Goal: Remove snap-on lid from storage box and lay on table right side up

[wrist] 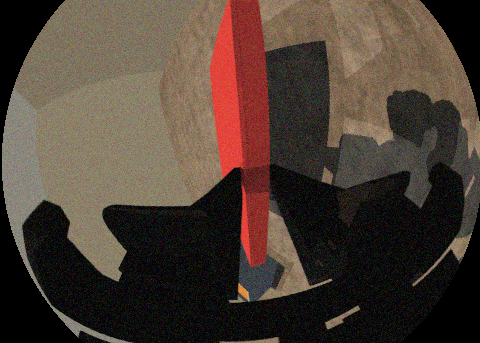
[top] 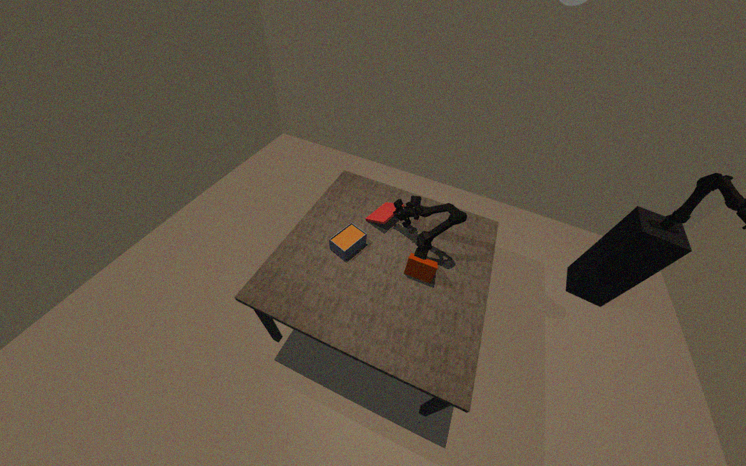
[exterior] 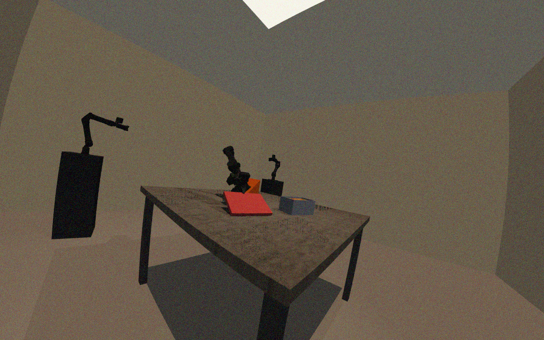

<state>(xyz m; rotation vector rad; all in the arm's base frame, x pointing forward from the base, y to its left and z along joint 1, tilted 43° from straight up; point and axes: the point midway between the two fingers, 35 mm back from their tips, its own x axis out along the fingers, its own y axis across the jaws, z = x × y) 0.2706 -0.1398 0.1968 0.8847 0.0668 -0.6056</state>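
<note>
The lid is 70 mm ahead of my gripper tip, 10 mm to the right of it and 30 mm below it. The rest, counted from my gripper tip: blue-grey storage box (150 mm ahead, 350 mm to the left, 40 mm below).
</note>
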